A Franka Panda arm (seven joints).
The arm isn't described. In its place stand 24 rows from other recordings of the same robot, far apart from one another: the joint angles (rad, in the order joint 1, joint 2, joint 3, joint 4, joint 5, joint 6, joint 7), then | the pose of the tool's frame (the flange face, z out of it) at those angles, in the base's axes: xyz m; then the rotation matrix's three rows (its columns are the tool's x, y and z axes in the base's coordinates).
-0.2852, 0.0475, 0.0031, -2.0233, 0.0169, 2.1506, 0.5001 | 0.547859 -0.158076 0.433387; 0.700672 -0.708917 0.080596; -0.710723 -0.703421 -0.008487; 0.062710 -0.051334 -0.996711
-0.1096, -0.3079, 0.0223, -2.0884, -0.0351, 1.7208, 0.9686 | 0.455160 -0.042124 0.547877; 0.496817 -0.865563 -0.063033; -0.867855 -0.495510 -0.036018; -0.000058 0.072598 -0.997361
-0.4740, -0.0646, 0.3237, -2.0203, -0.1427, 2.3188, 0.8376 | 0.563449 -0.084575 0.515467; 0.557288 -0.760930 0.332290; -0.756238 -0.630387 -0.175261; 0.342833 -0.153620 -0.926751
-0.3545, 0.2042, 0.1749, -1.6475, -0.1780, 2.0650, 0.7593 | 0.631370 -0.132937 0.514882; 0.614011 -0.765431 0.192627; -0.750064 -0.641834 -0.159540; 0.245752 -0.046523 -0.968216
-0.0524, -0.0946, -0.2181, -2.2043, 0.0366, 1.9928, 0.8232 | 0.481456 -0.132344 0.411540; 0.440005 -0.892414 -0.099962; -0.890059 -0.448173 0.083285; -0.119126 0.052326 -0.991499
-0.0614, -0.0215, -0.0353, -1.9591, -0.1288, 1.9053, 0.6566 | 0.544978 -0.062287 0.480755; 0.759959 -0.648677 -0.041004; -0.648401 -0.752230 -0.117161; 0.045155 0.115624 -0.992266
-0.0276, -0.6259, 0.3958, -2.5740, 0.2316, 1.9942, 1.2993 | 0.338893 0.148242 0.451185; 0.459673 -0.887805 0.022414; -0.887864 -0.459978 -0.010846; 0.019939 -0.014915 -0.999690
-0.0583, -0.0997, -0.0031, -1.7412, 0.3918, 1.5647, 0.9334 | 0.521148 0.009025 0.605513; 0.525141 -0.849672 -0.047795; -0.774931 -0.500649 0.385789; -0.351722 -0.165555 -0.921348
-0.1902, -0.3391, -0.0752, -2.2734, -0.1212, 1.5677, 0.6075 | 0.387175 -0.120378 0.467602; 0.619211 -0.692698 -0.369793; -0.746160 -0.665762 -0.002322; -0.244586 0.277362 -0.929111
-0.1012, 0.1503, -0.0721, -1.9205, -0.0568, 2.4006, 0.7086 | 0.614195 -0.106157 0.448898; 0.619075 -0.720872 0.311594; -0.732006 -0.673387 -0.103529; 0.284454 -0.163996 -0.944559
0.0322, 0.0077, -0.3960, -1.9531, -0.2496, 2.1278, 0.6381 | 0.534997 -0.214906 0.489428; 0.619893 -0.779554 0.089605; -0.740591 -0.618971 -0.261532; 0.259341 0.095761 -0.961026
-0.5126, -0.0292, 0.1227, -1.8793, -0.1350, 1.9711, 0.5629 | 0.520099 -0.222349 0.529585; 0.610163 -0.789595 0.065124; -0.773871 -0.611586 -0.164580; 0.169780 0.050023 -0.984212
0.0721, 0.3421, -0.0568, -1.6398, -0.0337, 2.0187, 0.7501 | 0.660437 0.012003 0.421883; 0.752524 -0.657443 0.038417; -0.655738 -0.753417 -0.048681; 0.060949 0.011442 -0.998075
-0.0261, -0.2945, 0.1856, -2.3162, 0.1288, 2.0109, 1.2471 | 0.449057 0.083032 0.455991; 0.406342 -0.913465 -0.021633; -0.911487 -0.406889 0.060264; -0.063851 -0.004770 -0.997948
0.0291, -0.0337, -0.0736, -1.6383, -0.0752, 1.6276, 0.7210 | 0.547934 -0.032737 0.616345; 0.722761 -0.690816 0.019756; -0.688032 -0.721950 -0.073488; 0.065030 0.039522 -0.997100
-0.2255, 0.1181, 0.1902, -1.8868, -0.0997, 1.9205, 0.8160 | 0.580103 -0.030584 0.437740; 0.686550 -0.722353 -0.082801; -0.727048 -0.683172 -0.068398; -0.007160 0.107159 -0.994216
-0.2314, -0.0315, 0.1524, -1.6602, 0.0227, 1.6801, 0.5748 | 0.552667 -0.040266 0.609052; 0.791785 -0.608559 0.052274; -0.609904 -0.792357 0.013702; 0.033081 -0.042731 -0.998539
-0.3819, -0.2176, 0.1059, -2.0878, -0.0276, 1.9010, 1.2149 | 0.476617 -0.133913 0.520127; 0.085786 -0.996199 0.015134; -0.994722 -0.086497 -0.055187; 0.056286 -0.010319 -0.998361
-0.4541, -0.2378, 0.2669, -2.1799, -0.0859, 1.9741, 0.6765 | 0.477916 -0.089764 0.489277; 0.669600 -0.742717 -0.002512; -0.735340 -0.662466 -0.142879; 0.104454 0.097519 -0.989737
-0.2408, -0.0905, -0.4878, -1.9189, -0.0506, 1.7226, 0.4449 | 0.383400 -0.357608 0.515671; 0.395776 -0.913754 -0.091734; -0.912691 -0.402441 0.070969; -0.101766 0.055637 -0.993251
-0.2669, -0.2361, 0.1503, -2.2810, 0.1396, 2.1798, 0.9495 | 0.485320 -0.049058 0.462238; 0.417201 -0.897300 0.144207; -0.908808 -0.412478 0.062682; 0.003238 -0.157207 -0.987560
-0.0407, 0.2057, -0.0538, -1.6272, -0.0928, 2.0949, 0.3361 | 0.647221 -0.063005 0.525543; 0.888887 -0.383471 0.250658; -0.366069 -0.923497 -0.114661; 0.275451 0.010162 -0.961261
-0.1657, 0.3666, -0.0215, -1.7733, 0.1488, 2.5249, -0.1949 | 0.668017 -0.126556 0.394850; 0.918108 -0.085145 0.387077; -0.095378 -0.995415 0.007267; 0.384683 -0.043591 -0.922019
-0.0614, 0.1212, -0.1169, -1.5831, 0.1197, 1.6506, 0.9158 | 0.587041 -0.089981 0.556794; 0.446063 -0.894409 -0.032556; -0.887555 -0.446742 0.112555; -0.115214 -0.021312 -0.993112
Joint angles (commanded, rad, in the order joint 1, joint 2, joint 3, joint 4, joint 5, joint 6, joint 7), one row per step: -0.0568 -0.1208 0.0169 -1.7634 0.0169 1.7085 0.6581; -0.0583 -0.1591 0.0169 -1.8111 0.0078 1.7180 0.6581; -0.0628 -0.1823 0.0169 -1.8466 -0.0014 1.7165 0.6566; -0.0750 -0.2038 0.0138 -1.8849 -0.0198 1.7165 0.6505; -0.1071 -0.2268 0.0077 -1.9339 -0.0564 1.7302 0.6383; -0.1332 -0.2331 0.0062 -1.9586 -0.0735 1.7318 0.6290; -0.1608 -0.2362 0.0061 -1.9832 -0.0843 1.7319 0.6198; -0.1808 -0.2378 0.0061 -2.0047 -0.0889 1.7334 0.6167; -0.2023 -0.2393 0.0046 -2.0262 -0.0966 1.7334 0.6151; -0.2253 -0.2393 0.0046 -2.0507 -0.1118 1.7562 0.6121; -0.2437 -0.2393 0.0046 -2.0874 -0.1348 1.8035 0.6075; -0.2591 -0.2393 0.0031 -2.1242 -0.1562 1.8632 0.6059
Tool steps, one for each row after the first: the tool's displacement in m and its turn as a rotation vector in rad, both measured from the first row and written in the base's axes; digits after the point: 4 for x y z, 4 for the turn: -0.0120 -0.0010 -0.0022 -0.0097 0.0003 -0.0010; -0.0204 -0.0038 -0.0077 -0.0187 0.0145 -0.0032; -0.0290 -0.0128 -0.0153 -0.0361 0.0324 -0.0106; -0.0387 -0.0346 -0.0262 -0.0702 0.0482 -0.0318; -0.0439 -0.0493 -0.0347 -0.0848 0.0677 -0.0472; -0.0490 -0.0632 -0.0450 -0.0922 0.0917 -0.0632; -0.0531 -0.0727 -0.0543 -0.0934 0.1115 -0.0784; -0.0581 -0.0838 -0.0637 -0.0964 0.1334 -0.0974; -0.0611 -0.0956 -0.0734 -0.1091 0.1385 -0.1123; -0.0631 -0.1056 -0.0867 -0.1308 0.1327 -0.1164; -0.0641 -0.1146 -0.0990 -0.1520 0.1144 -0.1197
